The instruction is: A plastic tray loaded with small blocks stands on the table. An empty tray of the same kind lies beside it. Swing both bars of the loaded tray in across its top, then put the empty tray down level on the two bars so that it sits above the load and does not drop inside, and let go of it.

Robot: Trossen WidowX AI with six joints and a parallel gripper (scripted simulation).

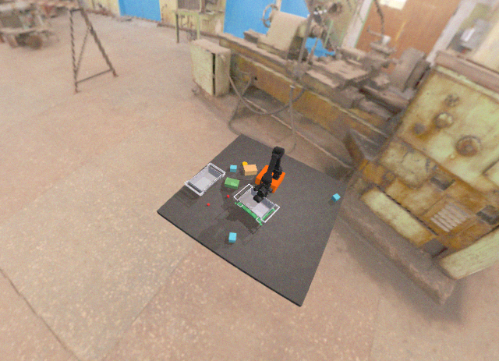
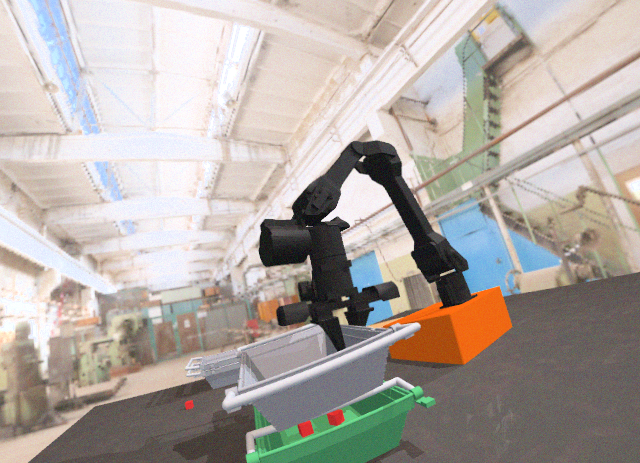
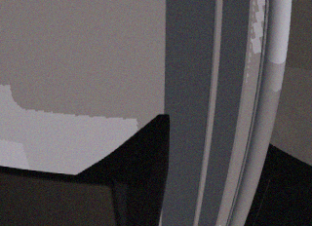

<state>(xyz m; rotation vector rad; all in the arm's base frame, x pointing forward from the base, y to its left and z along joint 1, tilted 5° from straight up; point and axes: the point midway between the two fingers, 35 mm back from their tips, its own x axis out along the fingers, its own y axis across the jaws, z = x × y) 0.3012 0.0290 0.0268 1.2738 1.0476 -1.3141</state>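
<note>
The grey tray lies 70 mm ahead of my gripper tip, 10 mm to the right of it and 30 mm above it. Also, from my gripper tip: tan block: 270 mm behind, 290 mm to the right, 60 mm below; then green block: 40 mm behind, 330 mm to the right, 70 mm below.
</note>
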